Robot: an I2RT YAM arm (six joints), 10 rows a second.
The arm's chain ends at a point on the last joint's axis. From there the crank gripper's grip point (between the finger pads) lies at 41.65 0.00 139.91 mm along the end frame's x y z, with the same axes.
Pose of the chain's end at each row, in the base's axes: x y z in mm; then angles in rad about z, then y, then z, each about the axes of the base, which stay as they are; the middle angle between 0 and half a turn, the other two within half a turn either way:
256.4 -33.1 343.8 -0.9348 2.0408 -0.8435
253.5 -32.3 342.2 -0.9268 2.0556 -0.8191
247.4 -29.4 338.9 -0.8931 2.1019 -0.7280
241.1 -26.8 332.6 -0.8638 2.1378 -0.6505
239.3 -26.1 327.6 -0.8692 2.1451 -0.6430
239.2 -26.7 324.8 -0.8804 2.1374 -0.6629
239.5 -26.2 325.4 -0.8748 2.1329 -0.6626
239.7 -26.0 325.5 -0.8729 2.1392 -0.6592
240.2 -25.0 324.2 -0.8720 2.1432 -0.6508
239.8 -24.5 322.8 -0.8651 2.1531 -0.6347
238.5 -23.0 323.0 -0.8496 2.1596 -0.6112
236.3 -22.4 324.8 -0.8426 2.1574 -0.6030
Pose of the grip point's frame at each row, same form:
306.9 -140.2 258.4 -0.9348 2.0408 -0.8435
305.7 -137.0 254.9 -0.9268 2.0556 -0.8191
306.0 -125.1 245.5 -0.8931 2.1019 -0.7280
304.3 -114.7 234.6 -0.8638 2.1378 -0.6505
302.5 -113.2 229.0 -0.8692 2.1451 -0.6430
301.3 -115.9 227.3 -0.8804 2.1374 -0.6629
301.9 -115.5 228.2 -0.8748 2.1329 -0.6626
302.0 -114.6 227.6 -0.8729 2.1392 -0.6592
302.9 -112.8 225.9 -0.8720 2.1432 -0.6508
303.1 -110.5 223.3 -0.8651 2.1531 -0.6347
303.3 -106.6 222.4 -0.8496 2.1596 -0.6112
302.0 -105.4 224.3 -0.8426 2.1574 -0.6030

